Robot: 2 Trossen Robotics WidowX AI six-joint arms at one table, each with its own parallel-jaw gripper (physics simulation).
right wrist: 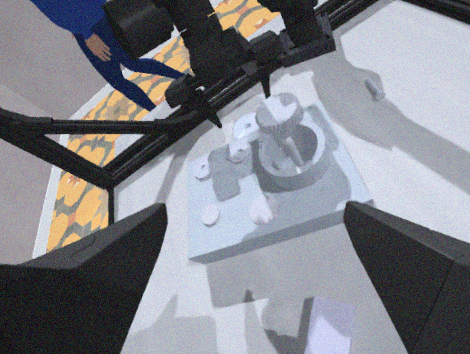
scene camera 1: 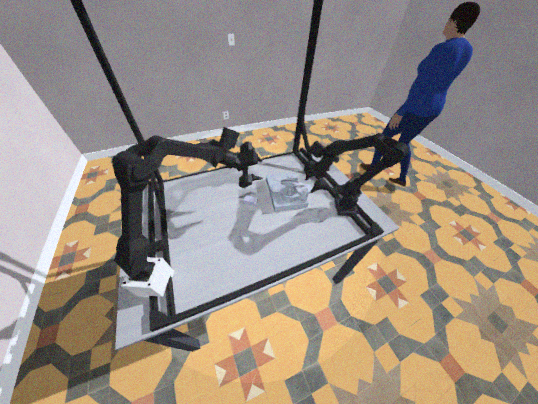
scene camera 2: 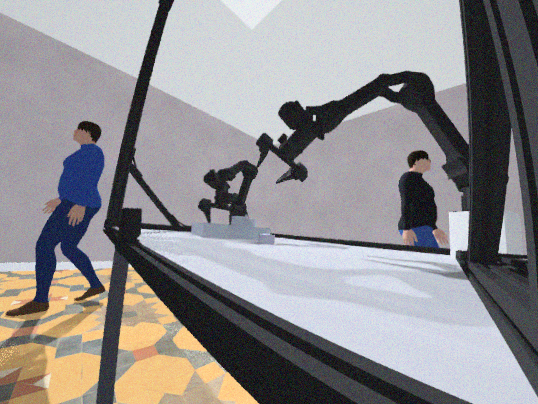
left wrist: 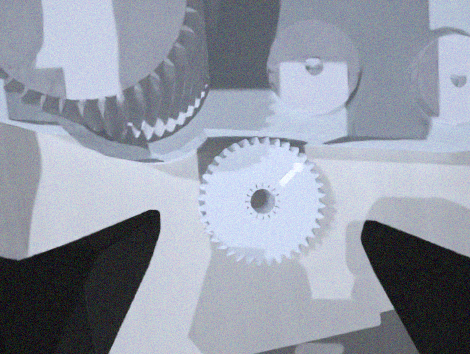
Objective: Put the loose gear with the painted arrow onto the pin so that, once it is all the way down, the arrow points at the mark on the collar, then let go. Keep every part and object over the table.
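Places are measured from the left arm's base along level axes (x ahead, y left, z up), in centimetres.
Where they show: left gripper, fingertip midpoint: (right wrist: 244, 116) (scene camera 1: 308, 186) (left wrist: 261, 225); right gripper, fingertip midpoint: (right wrist: 255, 211) (scene camera 1: 262, 169) (scene camera 2: 266, 175); left arm's base, link origin: (right wrist: 304, 34) (scene camera 1: 347, 205); right arm's base, link origin: (scene camera 1: 142, 271).
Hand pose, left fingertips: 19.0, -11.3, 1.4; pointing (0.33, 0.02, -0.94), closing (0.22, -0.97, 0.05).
Note:
Each offset is from my left fingertips to the top centre of the thing, as dx, dy, dz.
The pale gear with the painted arrow @[+0.9, +0.0, -1.3] (left wrist: 230, 210) (right wrist: 246, 126) lies by the far edge of the base plate @[+11.6, +2.5, +3.7] (right wrist: 227, 236) (scene camera 2: 212, 231) in the right wrist view. Its arrow points to the upper right in the left wrist view. My left gripper (left wrist: 261, 225) (right wrist: 244, 116) (scene camera 1: 311, 183) is open, its fingers on either side of the gear and apart from it. A round collar wall (right wrist: 285, 181) surrounds an upright pin @[+10.9, +8.5, +5.1] (right wrist: 293, 151); the collar's mark cannot be made out. My right gripper (right wrist: 255, 211) (scene camera 1: 251, 179) (scene camera 2: 270, 171) is open and empty, high above the table.
A thick toothed gear @[+5.1, +7.1, +4.5] (right wrist: 278, 114) (left wrist: 150, 107) stands at the collar. Several small discs, including one holed disc @[+7.2, -0.3, +0.4] (left wrist: 315, 92), stand on the plate. A lavender block @[+30.4, +10.5, -1.3] (right wrist: 330, 325) (scene camera 1: 248, 199) lies before the plate. A small peg-like part @[-1.6, +20.1, -2.2] (right wrist: 374, 89) lies at the upper right in the right wrist view.

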